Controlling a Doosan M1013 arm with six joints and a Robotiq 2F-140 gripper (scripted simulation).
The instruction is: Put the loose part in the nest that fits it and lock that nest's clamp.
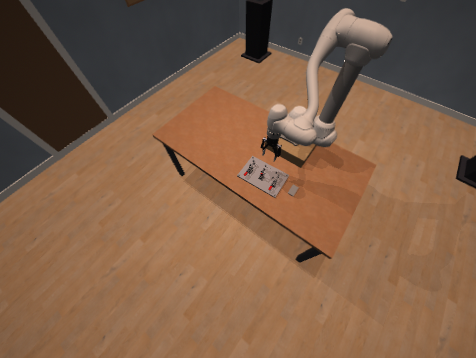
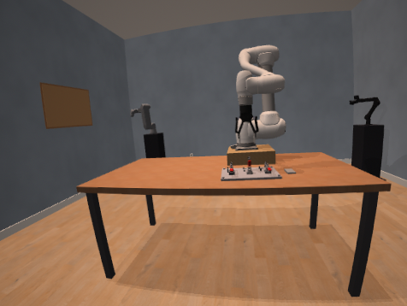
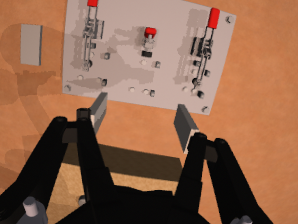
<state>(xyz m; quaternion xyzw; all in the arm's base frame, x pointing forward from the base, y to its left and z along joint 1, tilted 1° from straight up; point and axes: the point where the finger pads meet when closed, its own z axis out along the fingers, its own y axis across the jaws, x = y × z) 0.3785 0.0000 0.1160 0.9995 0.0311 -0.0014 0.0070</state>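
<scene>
The loose part lies 26 cm to the left of my hand, 21 cm below it and 2 cm ahead of it. Also, from my hand: fixture: 21 cm below, 5 cm ahead, 1 cm to the left.
</scene>
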